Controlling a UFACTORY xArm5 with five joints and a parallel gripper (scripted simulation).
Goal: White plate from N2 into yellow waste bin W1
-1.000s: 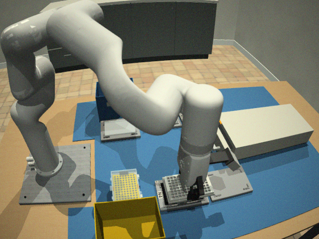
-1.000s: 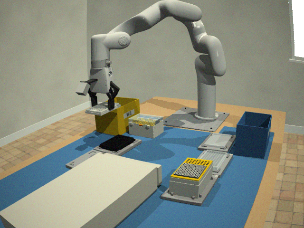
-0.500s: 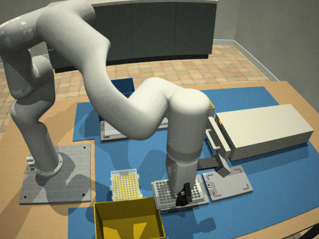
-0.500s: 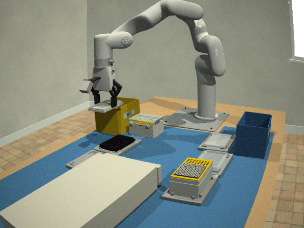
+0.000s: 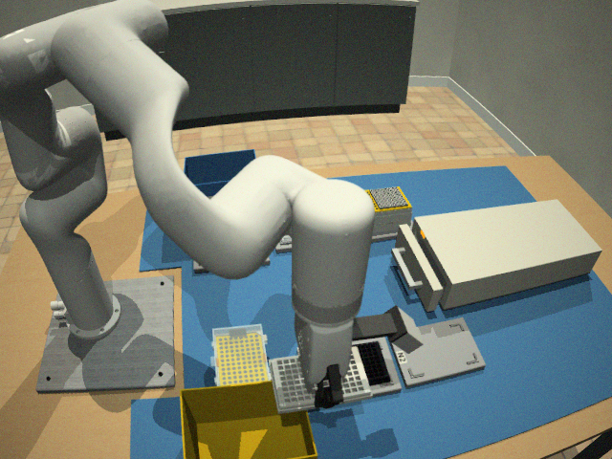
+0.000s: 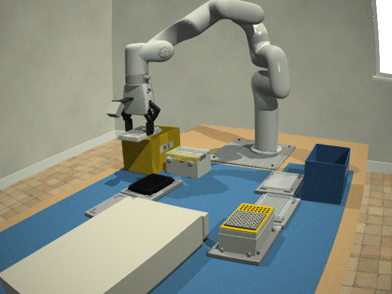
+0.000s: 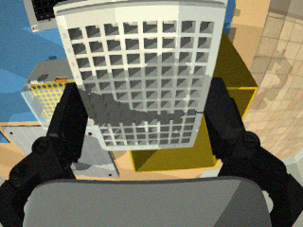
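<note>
The yellow waste bin W1 lies 11 cm behind my hand, 4 cm to the right of it and 12 cm below it. Also, from my hand: white plate: 1 cm below; then black plate: 8 cm ahead, 9 cm to the left, 14 cm below; then grey nest N2: 25 cm ahead, 9 cm to the left, 15 cm below.
</note>
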